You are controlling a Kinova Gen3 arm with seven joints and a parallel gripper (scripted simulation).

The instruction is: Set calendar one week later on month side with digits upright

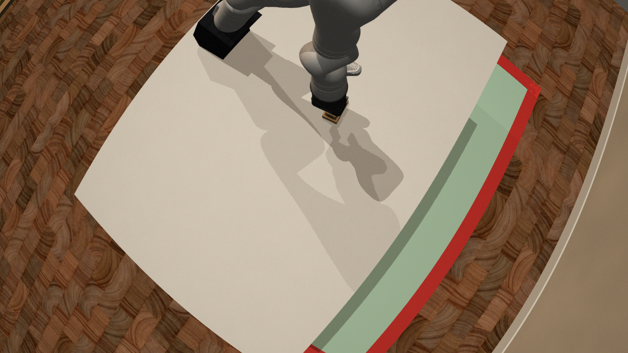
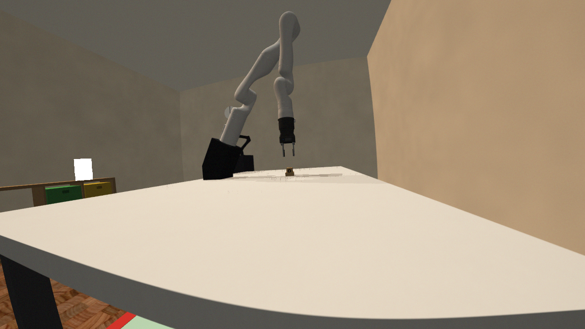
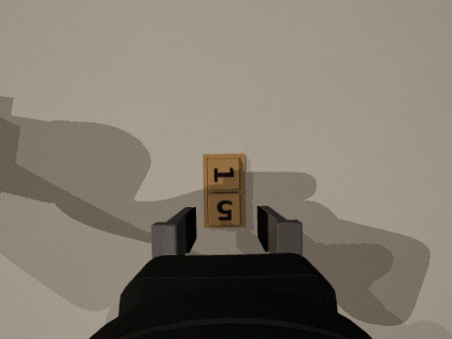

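Right now the wooden tray is 110 mm below my hand, 10 mm to the left of it and 10 mm behind it.
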